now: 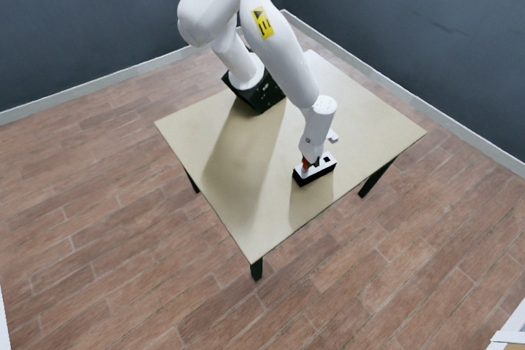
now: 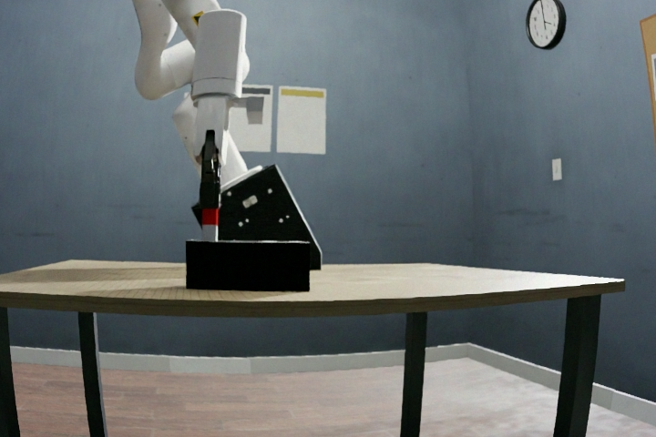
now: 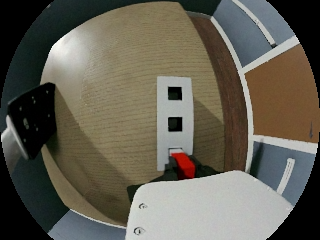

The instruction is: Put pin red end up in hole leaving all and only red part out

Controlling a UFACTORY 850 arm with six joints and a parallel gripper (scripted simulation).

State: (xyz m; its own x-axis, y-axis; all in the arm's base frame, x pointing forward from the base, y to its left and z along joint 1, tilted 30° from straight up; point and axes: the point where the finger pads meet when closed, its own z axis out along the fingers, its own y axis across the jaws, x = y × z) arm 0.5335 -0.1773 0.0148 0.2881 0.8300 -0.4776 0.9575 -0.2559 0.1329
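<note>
Now: the black block 2 cm ahead of my hand, 6 cm to the left of it and 10 cm below it. From my hand the other things lie so: pin 1 cm below.
</note>
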